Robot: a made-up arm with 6 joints.
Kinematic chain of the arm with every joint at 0, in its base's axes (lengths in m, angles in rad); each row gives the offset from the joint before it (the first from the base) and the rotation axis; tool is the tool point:
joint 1: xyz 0 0 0.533 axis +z
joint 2: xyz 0.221 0 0 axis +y
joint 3: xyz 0 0 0.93 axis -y
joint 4: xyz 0 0 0.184 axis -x
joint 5: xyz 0.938 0 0 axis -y
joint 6: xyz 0.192 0 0 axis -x
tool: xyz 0 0 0
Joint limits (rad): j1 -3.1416..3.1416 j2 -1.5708..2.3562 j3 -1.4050..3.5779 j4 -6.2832..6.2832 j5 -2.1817..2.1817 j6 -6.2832..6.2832
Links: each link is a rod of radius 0.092 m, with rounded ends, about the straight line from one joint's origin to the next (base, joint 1, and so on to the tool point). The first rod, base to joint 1, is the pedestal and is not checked.
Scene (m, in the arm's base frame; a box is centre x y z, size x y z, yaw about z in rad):
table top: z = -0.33
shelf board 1: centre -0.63 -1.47 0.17 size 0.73 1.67 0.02 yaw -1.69
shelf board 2: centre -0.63 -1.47 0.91 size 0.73 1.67 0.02 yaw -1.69
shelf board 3: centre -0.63 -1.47 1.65 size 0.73 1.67 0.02 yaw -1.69
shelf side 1: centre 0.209 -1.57 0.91 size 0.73 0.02 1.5 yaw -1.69
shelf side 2: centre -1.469 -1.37 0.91 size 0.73 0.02 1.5 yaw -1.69
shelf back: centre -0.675 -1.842 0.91 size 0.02 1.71 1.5 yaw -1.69
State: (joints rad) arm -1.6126 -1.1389 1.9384 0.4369 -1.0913 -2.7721
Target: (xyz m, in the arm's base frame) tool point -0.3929 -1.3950 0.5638
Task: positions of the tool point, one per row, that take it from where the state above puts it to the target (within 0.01 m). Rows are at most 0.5 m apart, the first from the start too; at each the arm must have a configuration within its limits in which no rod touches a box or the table.
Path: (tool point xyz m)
1: -0.4662 1.5757 0.9171
2: -0.8858 1.3710 0.8754
3: -1.2263 1.0564 0.8342
4: -1.4598 0.6604 0.7931
5: -1.5681 0.2186 0.7528
6: -1.5445 -0.2304 0.7130
7: -1.3943 -0.6475 0.6742
8: -1.1339 -0.9980 0.6362
9: -0.7892 -1.2533 0.5994
10: -0.3929 -1.3950 0.5639

